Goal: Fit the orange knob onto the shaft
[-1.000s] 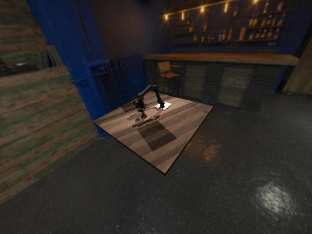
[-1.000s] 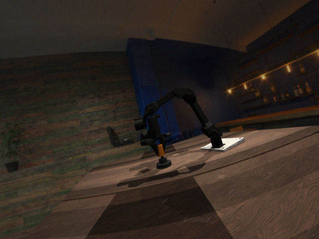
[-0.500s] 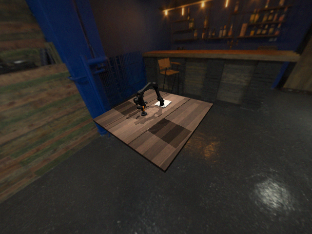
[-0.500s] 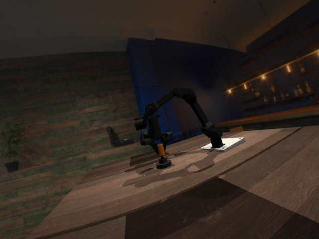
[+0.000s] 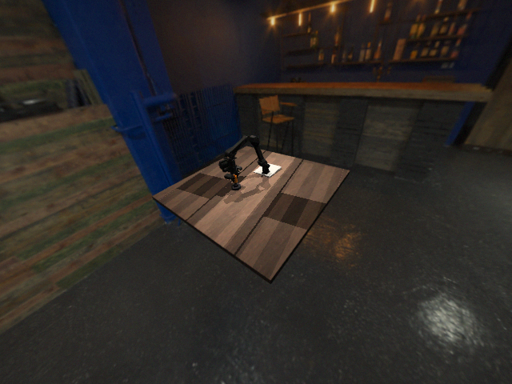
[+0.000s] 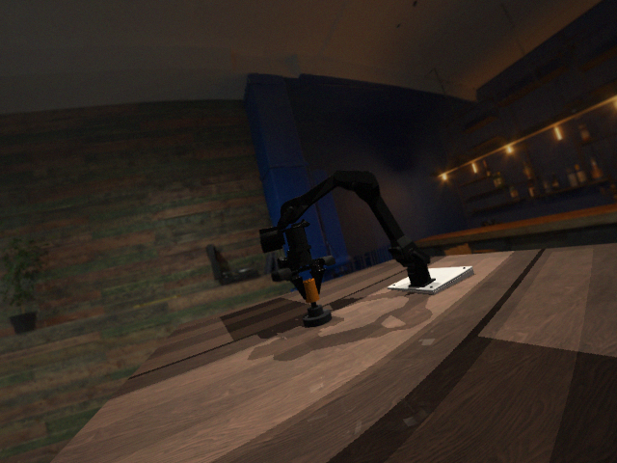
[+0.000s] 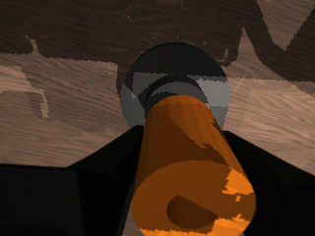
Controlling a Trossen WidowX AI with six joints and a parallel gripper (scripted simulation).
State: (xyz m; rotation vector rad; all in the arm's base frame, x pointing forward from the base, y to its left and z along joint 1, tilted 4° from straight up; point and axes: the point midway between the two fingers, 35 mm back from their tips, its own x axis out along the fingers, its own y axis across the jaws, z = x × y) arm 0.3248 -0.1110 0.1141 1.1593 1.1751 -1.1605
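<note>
Now: the orange knob 2 cm above my gripper tip. The rest, counted from my gripper tip: dark round pedestal (4 cm below).
</note>
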